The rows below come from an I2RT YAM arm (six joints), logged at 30 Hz.
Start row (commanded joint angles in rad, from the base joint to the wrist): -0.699, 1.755, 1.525, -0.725, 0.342, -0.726
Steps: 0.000, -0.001, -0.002, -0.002, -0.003, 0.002; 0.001, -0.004, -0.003, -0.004, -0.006, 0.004; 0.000, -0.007, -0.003, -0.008, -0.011, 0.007; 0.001, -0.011, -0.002, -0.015, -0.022, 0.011; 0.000, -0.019, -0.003, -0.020, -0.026, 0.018; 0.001, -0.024, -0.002, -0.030, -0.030, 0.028; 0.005, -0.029, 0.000, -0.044, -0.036, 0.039; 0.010, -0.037, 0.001, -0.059, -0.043, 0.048; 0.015, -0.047, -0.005, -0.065, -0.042, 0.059; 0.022, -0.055, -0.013, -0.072, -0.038, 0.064; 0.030, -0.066, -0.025, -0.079, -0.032, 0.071; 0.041, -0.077, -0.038, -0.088, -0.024, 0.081; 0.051, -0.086, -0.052, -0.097, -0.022, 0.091; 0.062, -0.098, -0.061, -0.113, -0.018, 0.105; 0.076, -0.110, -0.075, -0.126, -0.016, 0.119; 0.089, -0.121, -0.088, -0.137, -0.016, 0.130
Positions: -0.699, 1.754, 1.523, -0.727, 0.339, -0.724; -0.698, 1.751, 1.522, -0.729, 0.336, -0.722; -0.699, 1.748, 1.522, -0.733, 0.331, -0.719; -0.698, 1.744, 1.523, -0.740, 0.320, -0.715; -0.699, 1.736, 1.522, -0.745, 0.316, -0.708; -0.698, 1.731, 1.523, -0.755, 0.312, -0.698; -0.694, 1.726, 1.525, -0.769, 0.306, -0.687; -0.689, 1.718, 1.526, -0.784, 0.299, -0.678; -0.684, 1.708, 1.520, -0.790, 0.300, -0.667; -0.677, 1.700, 1.512, -0.797, 0.304, -0.662; -0.669, 1.689, 1.500, -0.804, 0.310, -0.655; -0.658, 1.678, 1.487, -0.813, 0.318, -0.645; -0.648, 1.669, 1.473, -0.822, 0.320, -0.635; -0.637, 1.657, 1.464, -0.838, 0.324, -0.621; -0.623, 1.645, 1.450, -0.851, 0.326, -0.607; -0.610, 1.634, 1.437, -0.862, 0.326, -0.596
